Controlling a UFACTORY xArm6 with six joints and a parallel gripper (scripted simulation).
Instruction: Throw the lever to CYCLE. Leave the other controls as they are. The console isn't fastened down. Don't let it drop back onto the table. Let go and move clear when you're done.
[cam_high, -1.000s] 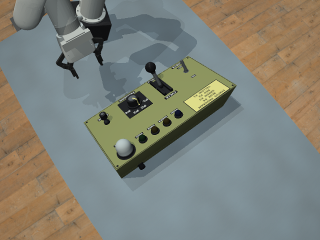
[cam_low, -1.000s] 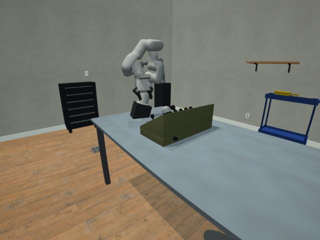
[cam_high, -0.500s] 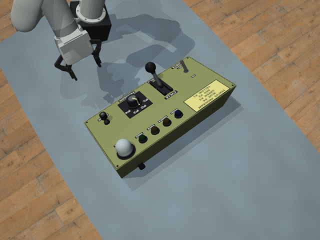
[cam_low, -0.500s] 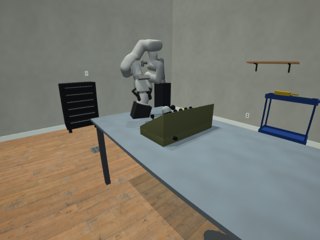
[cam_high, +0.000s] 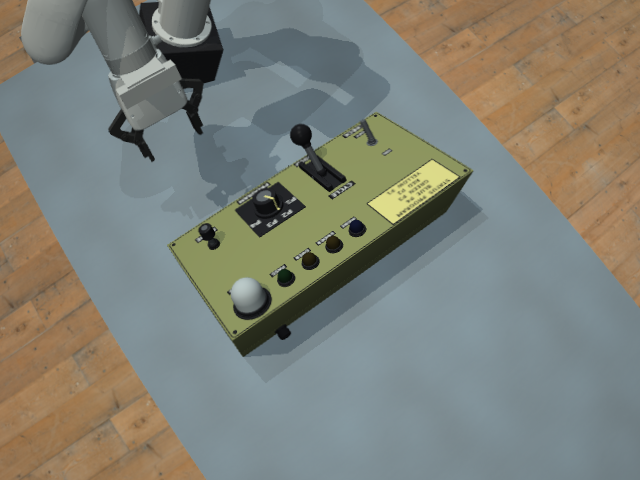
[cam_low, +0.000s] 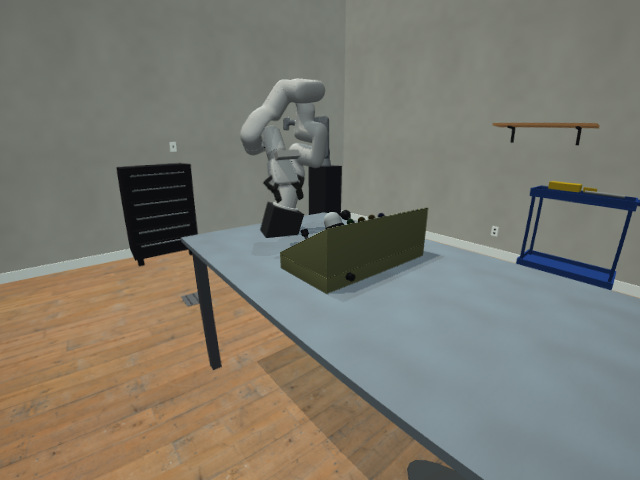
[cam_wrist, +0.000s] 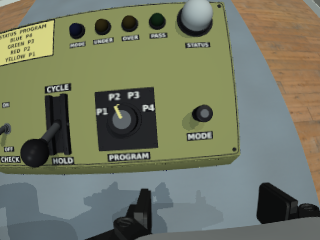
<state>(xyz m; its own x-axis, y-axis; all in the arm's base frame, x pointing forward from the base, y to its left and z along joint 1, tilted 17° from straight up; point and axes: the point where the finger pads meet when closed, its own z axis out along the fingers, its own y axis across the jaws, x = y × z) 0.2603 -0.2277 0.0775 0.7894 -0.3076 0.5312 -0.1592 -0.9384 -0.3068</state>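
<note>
My hand is 19 cm to the right of the black ball-topped lever, 14 cm short of it and 10 cm above it. Also, from my hand: rotary selector (16 cm ahead, 10 cm below, 8 cm to the left); then black mode toggle (14 cm ahead, 10 cm below, 5 cm to the right); then olive console (19 cm ahead, 13 cm to the left, 13 cm below).
</note>
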